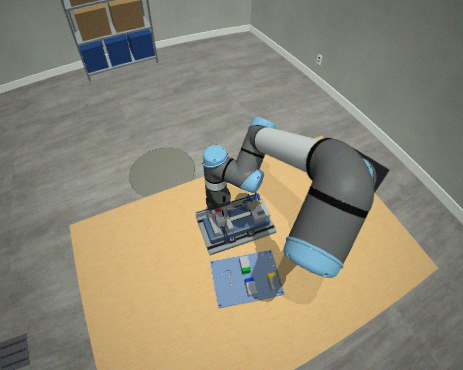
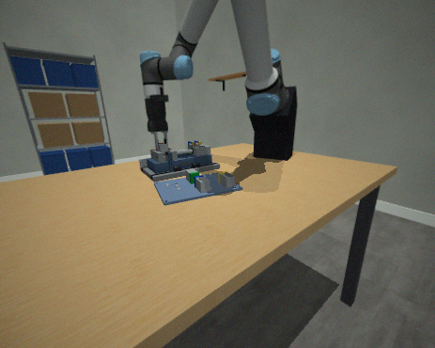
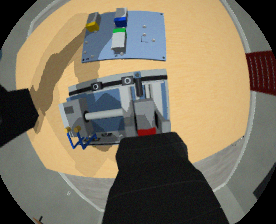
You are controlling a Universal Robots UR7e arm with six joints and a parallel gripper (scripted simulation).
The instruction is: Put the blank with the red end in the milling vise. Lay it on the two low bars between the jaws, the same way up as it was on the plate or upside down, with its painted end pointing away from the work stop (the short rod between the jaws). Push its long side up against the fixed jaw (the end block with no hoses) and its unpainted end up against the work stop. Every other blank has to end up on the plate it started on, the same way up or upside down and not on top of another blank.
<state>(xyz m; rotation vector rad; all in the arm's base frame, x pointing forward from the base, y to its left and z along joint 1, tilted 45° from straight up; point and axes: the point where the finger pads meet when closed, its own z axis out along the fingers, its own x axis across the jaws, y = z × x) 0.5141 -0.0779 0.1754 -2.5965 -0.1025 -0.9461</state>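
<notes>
My hand is 20 mm above the red-ended blank. The rest, counted from my hand: green-ended blank (80 mm behind, 180 mm to the left, 100 mm below); milling vise (70 mm behind, 10 mm to the right, 80 mm below); plate (80 mm behind, 220 mm to the left, 120 mm below).
</notes>
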